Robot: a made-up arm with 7 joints. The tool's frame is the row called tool. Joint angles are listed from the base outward.
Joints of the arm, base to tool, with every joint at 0 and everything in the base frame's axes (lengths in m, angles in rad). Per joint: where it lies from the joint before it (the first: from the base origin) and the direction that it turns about. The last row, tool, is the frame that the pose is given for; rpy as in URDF.
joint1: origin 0 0 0.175 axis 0 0 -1
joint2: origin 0 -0.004 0.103 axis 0 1 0
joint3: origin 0 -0.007 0.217 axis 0 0 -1
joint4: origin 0 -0.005 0.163 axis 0 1 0
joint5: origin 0 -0.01 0.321 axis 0 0 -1
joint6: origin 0 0 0.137 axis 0 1 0
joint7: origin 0 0 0.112 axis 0 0 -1
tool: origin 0 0 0 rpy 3.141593 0 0
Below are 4 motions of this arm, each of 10 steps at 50 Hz.
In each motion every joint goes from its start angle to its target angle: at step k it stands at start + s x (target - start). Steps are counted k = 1, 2, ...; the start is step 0. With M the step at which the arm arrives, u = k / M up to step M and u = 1 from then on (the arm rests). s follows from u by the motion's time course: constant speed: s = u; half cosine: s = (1 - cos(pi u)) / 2; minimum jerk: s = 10 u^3 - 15 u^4 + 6 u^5.
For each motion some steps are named. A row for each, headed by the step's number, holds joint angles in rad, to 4 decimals.
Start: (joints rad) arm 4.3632 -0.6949 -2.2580 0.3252 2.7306 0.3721 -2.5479
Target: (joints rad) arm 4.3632 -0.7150 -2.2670 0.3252 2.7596 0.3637 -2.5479
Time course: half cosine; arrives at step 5
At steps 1, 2, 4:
1: 4.3632 -0.6968 -2.2589 0.3252 2.7334 0.3713 -2.5479
2: 4.3632 -0.7018 -2.2611 0.3252 2.7406 0.3692 -2.5479
4: 4.3632 -0.7131 -2.2661 0.3252 2.7568 0.3645 -2.5479

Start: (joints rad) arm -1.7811 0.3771 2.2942 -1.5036 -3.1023 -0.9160 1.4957
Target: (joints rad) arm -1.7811 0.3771 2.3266 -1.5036 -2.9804 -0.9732 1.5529
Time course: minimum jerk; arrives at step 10
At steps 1, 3, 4, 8, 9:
1: -1.7811 0.3771 2.2945 -1.5036 -3.1013 -0.9165 1.4962
3: -1.7811 0.3771 2.2995 -1.5036 -3.0824 -0.9253 1.5050
4: -1.7811 0.3771 2.3045 -1.5036 -3.0636 -0.9342 1.5139
8: -1.7811 0.3771 2.3247 -1.5036 -2.9875 -0.9699 1.5496
9: -1.7811 0.3771 2.3263 -1.5036 -2.9814 -0.9727 1.5524

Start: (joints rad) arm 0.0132 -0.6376 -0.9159 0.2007 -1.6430 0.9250 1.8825
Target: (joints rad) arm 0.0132 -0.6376 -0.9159 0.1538 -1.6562 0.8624 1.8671
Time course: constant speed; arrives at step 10
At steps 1, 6, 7, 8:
1: 0.0132 -0.6376 -0.9159 0.1960 -1.6443 0.9187 1.8810
6: 0.0132 -0.6376 -0.9159 0.1726 -1.6509 0.8874 1.8733
7: 0.0132 -0.6376 -0.9159 0.1679 -1.6522 0.8812 1.8717
8: 0.0132 -0.6376 -0.9159 0.1632 -1.6536 0.8749 1.8702

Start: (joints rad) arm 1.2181 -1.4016 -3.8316 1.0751 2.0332 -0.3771 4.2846
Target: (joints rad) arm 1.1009 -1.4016 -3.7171 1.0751 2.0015 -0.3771 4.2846
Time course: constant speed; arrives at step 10
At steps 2, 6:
2: 1.1947 -1.4016 -3.8087 1.0751 2.0269 -0.3771 4.2846
6: 1.1478 -1.4016 -3.7629 1.0751 2.0142 -0.3771 4.2846

